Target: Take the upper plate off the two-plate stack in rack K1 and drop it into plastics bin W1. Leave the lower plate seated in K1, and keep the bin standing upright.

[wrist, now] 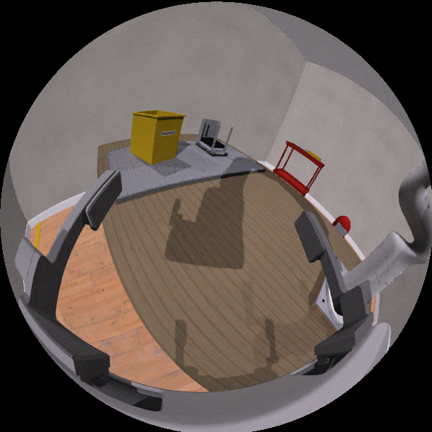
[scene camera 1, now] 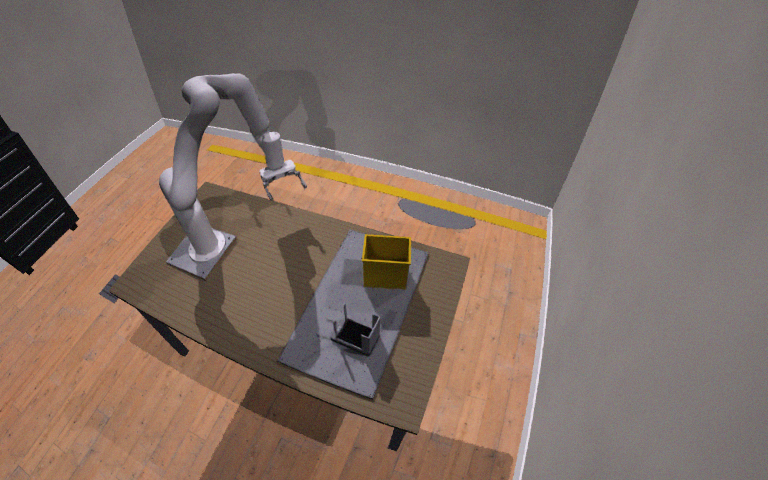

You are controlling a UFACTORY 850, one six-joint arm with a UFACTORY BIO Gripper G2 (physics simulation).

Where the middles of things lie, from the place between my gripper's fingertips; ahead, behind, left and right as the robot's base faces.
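Yellow bin (scene camera 1: 386,259): 52 cm ahead of my hand, 6 cm to the right of it, 9 cm below it.
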